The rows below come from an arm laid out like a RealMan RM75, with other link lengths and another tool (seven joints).
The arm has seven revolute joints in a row. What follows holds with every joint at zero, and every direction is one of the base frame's. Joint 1 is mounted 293.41 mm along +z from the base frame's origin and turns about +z. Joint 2 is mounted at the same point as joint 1 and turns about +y. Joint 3 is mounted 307.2 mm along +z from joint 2 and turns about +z. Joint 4 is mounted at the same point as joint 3 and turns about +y. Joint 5 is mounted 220.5 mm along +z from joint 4 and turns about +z. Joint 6 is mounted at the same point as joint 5 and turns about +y. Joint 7 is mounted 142.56 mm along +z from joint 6 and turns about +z. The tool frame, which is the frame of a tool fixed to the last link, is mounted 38 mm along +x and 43 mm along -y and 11 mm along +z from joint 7; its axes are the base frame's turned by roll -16.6, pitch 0 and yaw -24.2 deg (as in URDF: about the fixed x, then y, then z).
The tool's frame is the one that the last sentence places.
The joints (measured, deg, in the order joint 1, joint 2, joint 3, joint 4, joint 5, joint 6, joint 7), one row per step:
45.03 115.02 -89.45 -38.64 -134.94 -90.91 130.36
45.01 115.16 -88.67 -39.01 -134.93 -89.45 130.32
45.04 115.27 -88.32 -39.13 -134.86 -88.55 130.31
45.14 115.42 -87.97 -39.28 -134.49 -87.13 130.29
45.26 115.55 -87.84 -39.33 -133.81 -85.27 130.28
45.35 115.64 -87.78 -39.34 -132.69 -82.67 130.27
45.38 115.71 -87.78 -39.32 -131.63 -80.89 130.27
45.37 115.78 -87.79 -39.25 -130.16 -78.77 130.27
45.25 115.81 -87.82 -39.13 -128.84 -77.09 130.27
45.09 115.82 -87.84 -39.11 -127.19 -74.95 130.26
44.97 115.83 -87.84 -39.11 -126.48 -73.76 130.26
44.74 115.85 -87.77 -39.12 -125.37 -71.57 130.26
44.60 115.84 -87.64 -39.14 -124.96 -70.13 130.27
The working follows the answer.
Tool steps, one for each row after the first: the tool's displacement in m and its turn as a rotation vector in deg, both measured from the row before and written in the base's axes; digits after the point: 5 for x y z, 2 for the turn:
-0.00216 0.00505 -0.00189 1.80 0.87 0.66
-0.00137 0.00278 -0.00149 0.99 0.49 0.37
-0.00270 0.00433 -0.00268 1.45 0.86 0.59
-0.00294 0.00499 -0.00339 1.72 1.00 0.68
-0.00342 0.00654 -0.00408 2.40 1.39 0.77
-0.00271 0.00401 -0.00325 1.63 1.19 0.36
-0.00317 0.00436 -0.00392 1.96 1.57 0.23
-0.00171 0.00270 -0.00302 1.56 1.33 -0.06
-0.00255 0.00401 -0.00316 2.08 1.67 0.00
-0.00084 0.00220 -0.00129 1.17 0.73 0.01
-0.00114 0.00423 -0.00176 2.20 1.19 0.02
-0.00015 0.00322 -0.00018 1.51 0.51 0.07

Tool pose at each row, in the base's axes (x y z in m, rotation vector in deg; rounded; the steps above come from the unrounded poses):
0.33073 0.36748 -0.01252 141.26 -25.02 36.53
0.32857 0.37253 -0.01441 143.39 -24.64 35.57
0.32720 0.37531 -0.01590 144.56 -24.41 35.02
0.32450 0.37964 -0.01858 146.32 -23.96 34.04
0.32156 0.38463 -0.02197 148.38 -23.44 32.85
0.31815 0.39116 -0.02606 151.19 -22.93 31.11
0.31544 0.39518 -0.02931 153.06 -22.71 29.51
0.31227 0.39954 -0.03323 155.25 -22.64 27.29
0.31056 0.40224 -0.03625 156.91 -22.90 25.33
0.30800 0.40625 -0.03941 159.09 -23.16 22.82
0.30717 0.40845 -0.04070 160.29 -23.33 21.67
0.30602 0.41268 -0.04246 162.51 -23.70 19.75
0.30588 0.41590 -0.04264 164.02 -23.93 18.86

